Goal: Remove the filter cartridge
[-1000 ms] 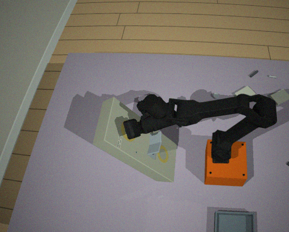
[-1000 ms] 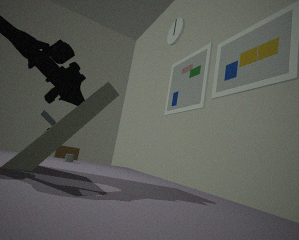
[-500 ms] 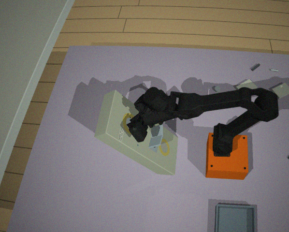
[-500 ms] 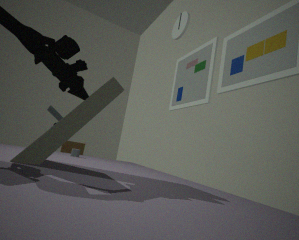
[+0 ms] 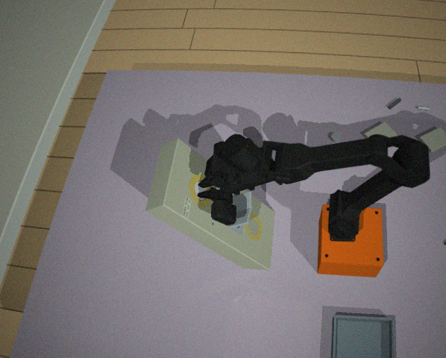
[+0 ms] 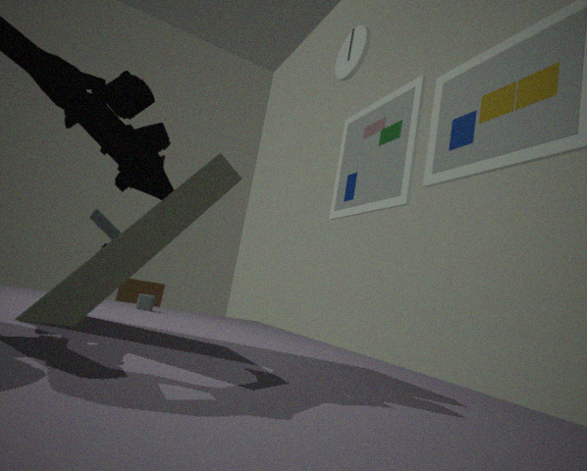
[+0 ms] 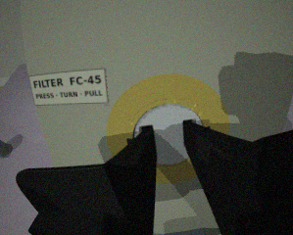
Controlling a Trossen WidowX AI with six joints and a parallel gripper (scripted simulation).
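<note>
Right now the service panel is 4 cm behind my gripper tip and 8 cm below it. Also, from my gripper tip: grey tray: 41 cm behind, 31 cm to the left, 23 cm below; round filter cartridge: 1 cm ahead, 1 cm below.
</note>
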